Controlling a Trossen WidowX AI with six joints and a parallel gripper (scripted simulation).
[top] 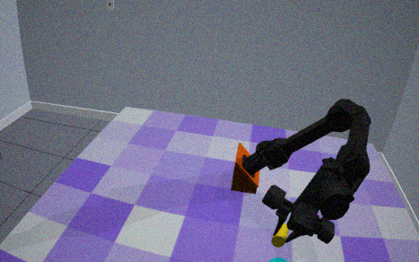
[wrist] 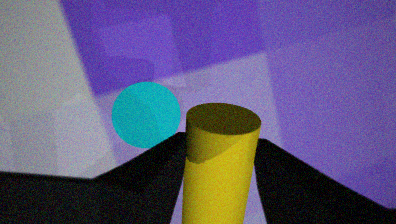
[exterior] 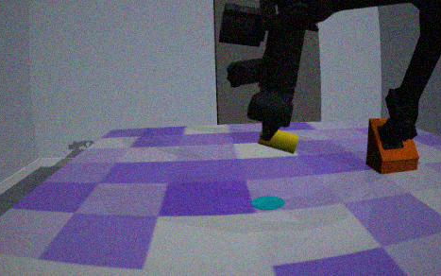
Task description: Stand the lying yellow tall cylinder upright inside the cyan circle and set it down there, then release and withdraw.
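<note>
Right now my gripper tip is 30 mm to the right of the cyan circle and 120 mm above it. Round my gripper tip: yellow cylinder (20 mm behind, 10 mm below).
</note>
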